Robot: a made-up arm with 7 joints. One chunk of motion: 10 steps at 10 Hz.
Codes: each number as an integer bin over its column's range. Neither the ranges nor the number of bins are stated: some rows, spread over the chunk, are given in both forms.
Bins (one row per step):
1: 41 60 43 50 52 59 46
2: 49 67 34 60 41 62 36
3: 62 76 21 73 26 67 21
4: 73 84 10 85 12 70 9
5: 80 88 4 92 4 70 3
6: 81 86 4 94 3 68 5
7: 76 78 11 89 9 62 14
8: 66 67 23 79 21 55 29
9: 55 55 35 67 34 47 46
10: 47 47 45 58 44 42 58
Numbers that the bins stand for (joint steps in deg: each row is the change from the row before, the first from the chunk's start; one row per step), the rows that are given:
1: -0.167 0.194 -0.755 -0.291 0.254 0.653 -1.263
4: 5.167 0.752 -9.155 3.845 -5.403 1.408 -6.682
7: 5.667 0.612 -8.900 4.318 -5.827 0.859 -5.949
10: 0.833 -0.108 -0.245 0.655 -0.878 -0.515 0.495
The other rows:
2: 1.167 0.357 -3.045 0.891 -1.302 0.859 -2.727
3: 3.333 0.566 -6.355 2.427 -3.423 1.202 -4.924
5: 6.333 0.844 -10.682 4.673 -6.534 1.408 -7.561
6: 6.500 0.798 -10.682 4.909 -6.676 1.271 -7.268
8: 4.000 0.357 -5.845 3.136 -4.130 0.378 -3.753
9: 2.167 0.078 -2.791 1.718 -2.292 -0.172 -1.263

